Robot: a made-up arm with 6 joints.
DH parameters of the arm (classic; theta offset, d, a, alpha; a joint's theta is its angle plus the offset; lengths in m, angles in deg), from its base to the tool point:
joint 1: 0 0.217 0 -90
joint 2: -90 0 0.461 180
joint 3: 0 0 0 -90
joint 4: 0 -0.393 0 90
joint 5: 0 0.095 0 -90
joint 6: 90 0 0 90
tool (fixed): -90 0 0 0
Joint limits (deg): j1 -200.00..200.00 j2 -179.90..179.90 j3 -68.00..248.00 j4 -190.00..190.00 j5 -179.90..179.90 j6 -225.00..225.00
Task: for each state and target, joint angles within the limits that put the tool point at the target. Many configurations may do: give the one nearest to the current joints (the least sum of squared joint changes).
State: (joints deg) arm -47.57 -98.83 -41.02 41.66 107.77 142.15
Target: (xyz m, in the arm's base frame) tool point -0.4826 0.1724 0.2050
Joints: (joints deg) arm -27.70 -139.57 -26.98 40.98 107.77 142.15
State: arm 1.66 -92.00 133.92 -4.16 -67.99 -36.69
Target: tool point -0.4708 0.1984 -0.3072
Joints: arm -33.57 -107.16 153.66 0.69 -67.99 -36.69
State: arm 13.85 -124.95 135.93 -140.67 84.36 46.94
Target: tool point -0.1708 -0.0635 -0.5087
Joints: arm 41.24 -139.16 160.04 -133.04 84.36 46.94
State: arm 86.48 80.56 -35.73 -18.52 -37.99 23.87
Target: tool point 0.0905 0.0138 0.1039
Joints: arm 66.79 105.11 -68.00 -35.09 -37.99 23.87
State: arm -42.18 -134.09 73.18 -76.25 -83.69 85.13
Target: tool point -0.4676 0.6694 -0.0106
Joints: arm -56.46 -116.34 80.23 -77.95 -83.69 85.13
